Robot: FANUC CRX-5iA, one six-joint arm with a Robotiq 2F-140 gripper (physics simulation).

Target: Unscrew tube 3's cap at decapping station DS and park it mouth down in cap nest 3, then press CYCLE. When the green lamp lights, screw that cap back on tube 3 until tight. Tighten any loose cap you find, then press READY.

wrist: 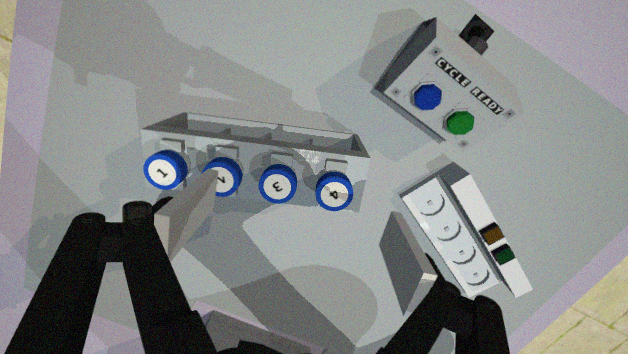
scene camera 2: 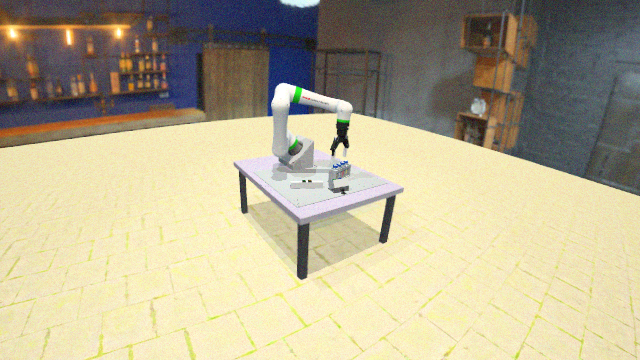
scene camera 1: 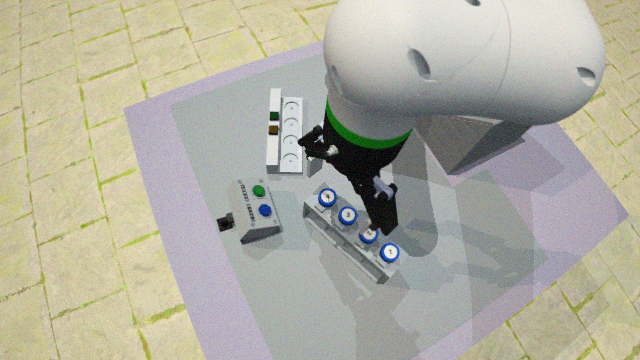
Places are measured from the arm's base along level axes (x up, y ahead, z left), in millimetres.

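Pixels of known places: gripper, fingertip midpoint: (wrist: 302, 209) (scene camera 2: 338, 158) (scene camera 1: 339, 199); arm's base at its link origin: (scene camera 2: 296, 148).
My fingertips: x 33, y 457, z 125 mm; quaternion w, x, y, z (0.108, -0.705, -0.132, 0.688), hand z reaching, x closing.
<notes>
Ahead of a thing's pixels: the offset from my fingertips to its top centre. "spot": to the spot under its first point.
Cap 3 @[dx -48, dy -17, dz +19 mm] (scene camera 1: 347, 215) (wrist: 278, 184), blue with a white top, sits on tube 3 in the grey rack @[dx -66, dy -28, dz +42 mm] (wrist: 361, 172) (scene camera 2: 340, 175). Caps 1 @[dx -48, dy -62, dz +112 mm] (scene camera 1: 390, 252) (wrist: 165, 170), 2 (scene camera 1: 368, 234) (wrist: 222, 176) and 4 @[dx -46, dy +6, dz -28 mm] (scene camera 1: 327, 197) (wrist: 334, 191) sit in the same row; a finger partly covers cap 2 in the wrist view. Whether any is loose, I cannot tell. My gripper (scene camera 1: 344, 195) (scene camera 2: 339, 153) (wrist: 302, 209) is open and empty above the rack. The white nest strip @[spot: dx -158, dy -5, dz -254 mm] (scene camera 1: 292, 132) (wrist: 440, 216) shows several empty round nests. The blue CYCLE button @[dx -94, dy +124, dz -63 mm] (scene camera 1: 265, 210) (wrist: 427, 96) and green READY button @[dx -94, dy +124, dz -108 mm] (scene camera 1: 258, 190) (wrist: 460, 123) stand out.
The amber lamp @[dx -116, dy +44, dz -251 mm] (scene camera 1: 273, 130) (wrist: 492, 234) and green lamp @[dx -116, dy +30, dz -288 mm] (scene camera 1: 274, 115) (wrist: 503, 254) look dark on the bar beside the nests. The sloped button box @[dx -85, dy +146, dz -86 mm] (scene camera 1: 245, 212) (wrist: 400, 75) stands near the rack's cap 4 end. A small black part @[spot: dx -157, dy +211, dz -85 mm] (scene camera 1: 225, 222) (wrist: 476, 32) sits behind it.
</notes>
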